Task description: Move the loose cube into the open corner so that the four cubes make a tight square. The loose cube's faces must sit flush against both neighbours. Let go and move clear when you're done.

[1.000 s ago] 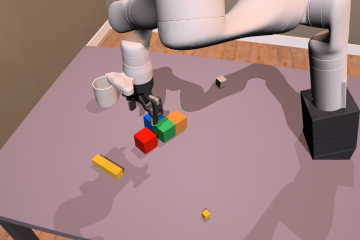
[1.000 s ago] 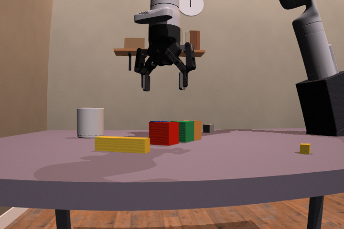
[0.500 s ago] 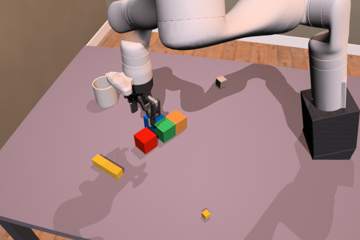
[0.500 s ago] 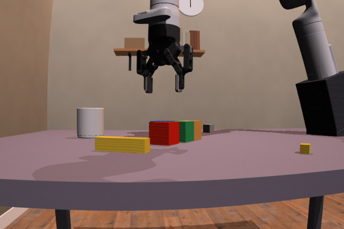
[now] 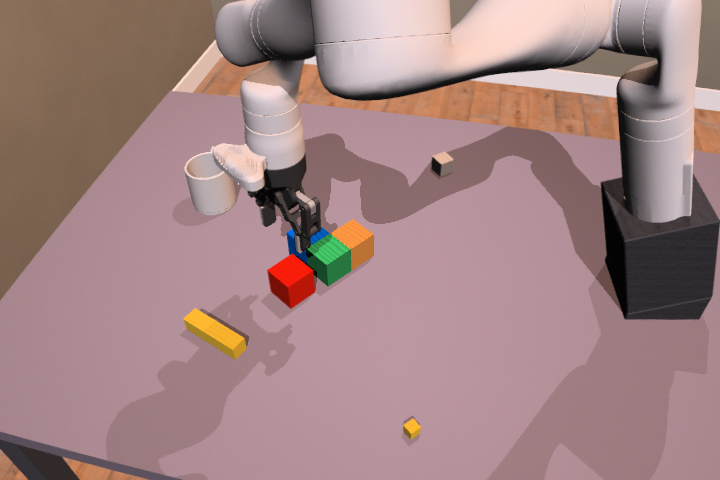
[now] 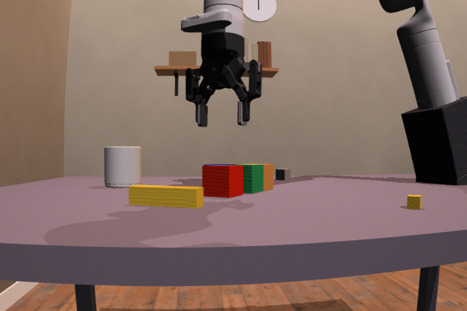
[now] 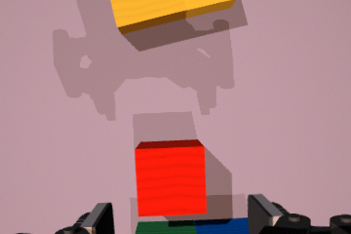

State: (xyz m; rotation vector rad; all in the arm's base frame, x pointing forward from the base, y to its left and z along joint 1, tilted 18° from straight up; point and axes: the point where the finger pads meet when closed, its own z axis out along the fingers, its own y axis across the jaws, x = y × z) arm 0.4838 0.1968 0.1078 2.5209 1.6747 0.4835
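The red cube lies 10 cm below my hand. From my hand the other things lie so: orange cube 11 cm to the right, 10 cm below, 6 cm behind; then blue cube 10 cm below, 8 cm to the right, 1 cm ahead; then green cube 10 cm below, 6 cm to the right, 4 cm behind.
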